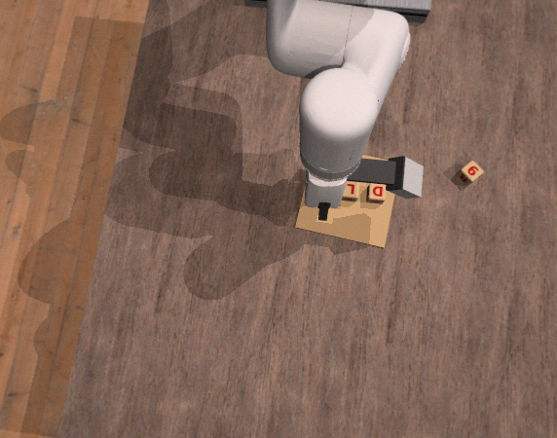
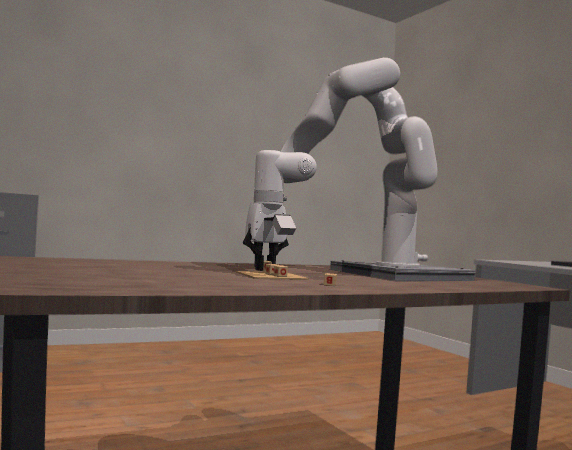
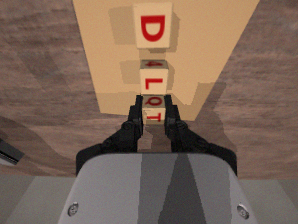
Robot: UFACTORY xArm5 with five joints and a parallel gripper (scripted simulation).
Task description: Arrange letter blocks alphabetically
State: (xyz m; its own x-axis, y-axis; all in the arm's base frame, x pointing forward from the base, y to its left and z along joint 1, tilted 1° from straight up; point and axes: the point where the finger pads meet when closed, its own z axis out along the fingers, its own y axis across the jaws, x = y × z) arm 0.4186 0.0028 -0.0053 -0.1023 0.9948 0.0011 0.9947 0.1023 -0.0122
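Now: the tan mat 4 cm to the left of my hand and 3 cm below it.
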